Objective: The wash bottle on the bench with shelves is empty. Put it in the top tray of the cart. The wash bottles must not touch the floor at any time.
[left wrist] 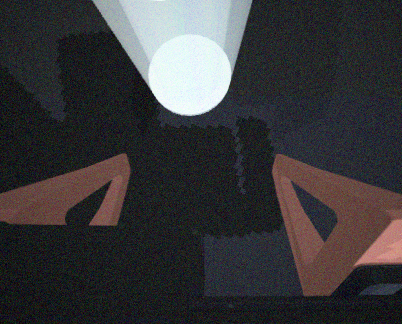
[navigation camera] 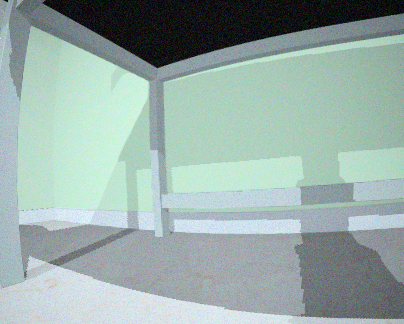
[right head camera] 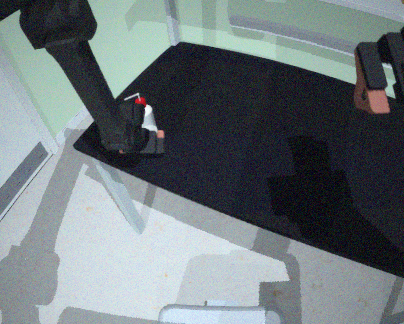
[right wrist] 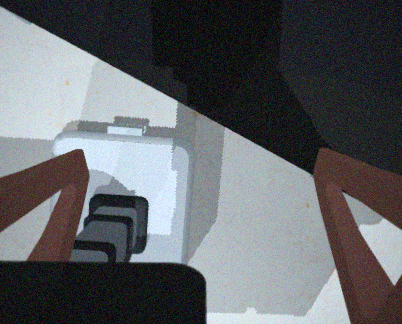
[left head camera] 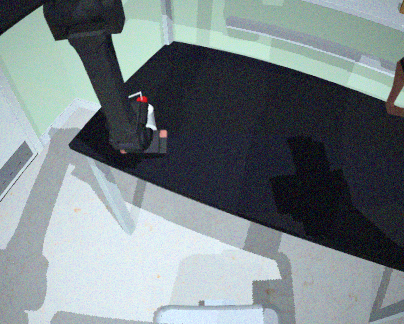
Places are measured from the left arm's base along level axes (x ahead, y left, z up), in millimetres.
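Pixels of known places: left gripper, fingertip midpoint: (left wrist: 201, 162) (right head camera: 147, 143); right gripper, fingertip midpoint: (right head camera: 389, 101) (right wrist: 201, 161).
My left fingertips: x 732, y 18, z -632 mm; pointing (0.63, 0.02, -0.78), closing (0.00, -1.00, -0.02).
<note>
Ahead of a thing's pixels: the offset from my left fingertips to its top centre. "spot": to the spot under its first point. Level surfaces: height alone.
The white wash bottle @[64 mm ahead, 19 mm left, 159 mm up] (left head camera: 152, 120) (right head camera: 149, 121) with a red cap and thin spout stands at the left end of the black bench top @[15 mm down] (left head camera: 220, 125) (right head camera: 225, 125). The left gripper (left head camera: 143, 142) (right head camera: 141, 142) (left wrist: 201, 165) is open beside its lower part, and the arm hides some of it. In the left wrist view, the bottle (left wrist: 190, 75) shows its pale round end beyond the fingertips, above the gap between them. The right gripper (right wrist: 201, 161) is open and empty; it is partly in view at the right of the head views. The cart's top tray cannot be made out.
The bench's front edge runs diagonally, with a pale leg @[spot: 19 mm ahead, 225 mm left, 378 mm down] (left head camera: 112, 197) (right head camera: 120, 197) below its left end. A pale rounded body (left head camera: 217, 315) (right head camera: 220, 315) (right wrist: 150, 200) lies in front of the bench. Green walls stand behind; a grey frame post (navigation camera: 157, 160) shows in the navigation view.
</note>
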